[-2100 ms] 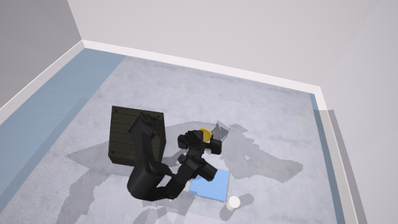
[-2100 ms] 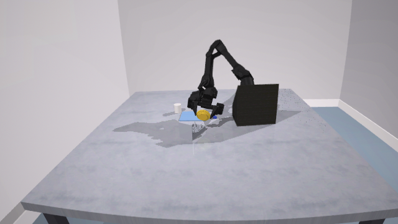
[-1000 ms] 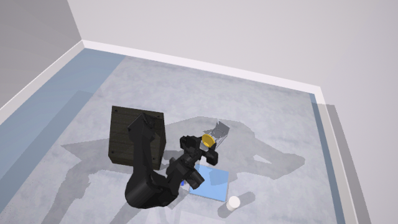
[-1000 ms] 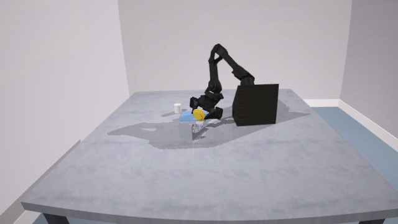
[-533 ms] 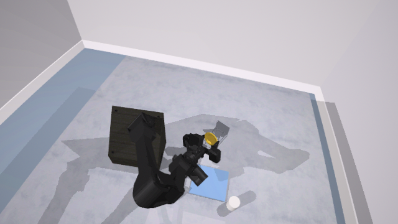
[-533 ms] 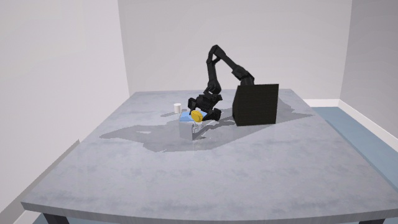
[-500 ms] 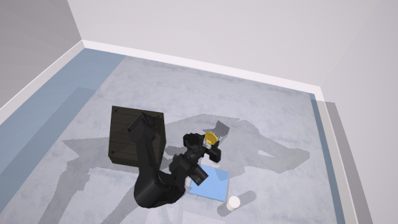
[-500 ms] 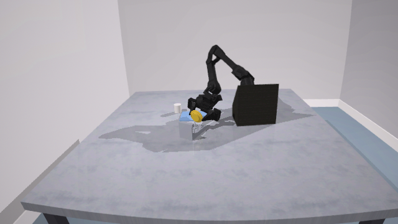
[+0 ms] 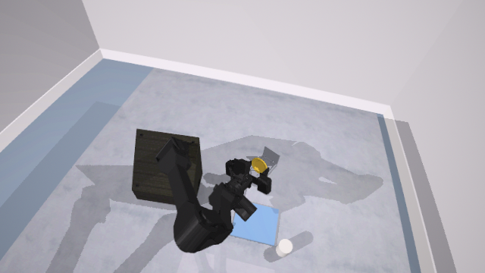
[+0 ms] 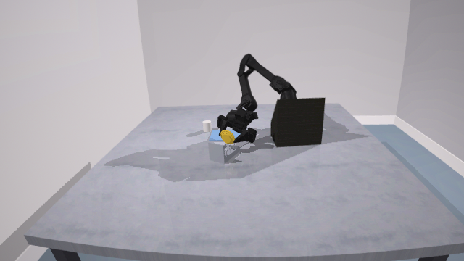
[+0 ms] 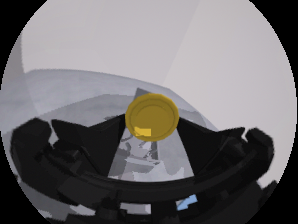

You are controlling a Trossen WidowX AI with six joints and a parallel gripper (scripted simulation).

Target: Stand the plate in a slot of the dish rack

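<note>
Right now my gripper tip is 5 cm above the dish rack, 2 cm to the right of it and 1 cm short of it. Round my gripper tip: blue utensil: 19 cm to the right, 10 cm behind, 7 cm below; then white cup: 27 cm to the right, 13 cm ahead, 5 cm below; then yellow plate: 1 cm to the right.
</note>
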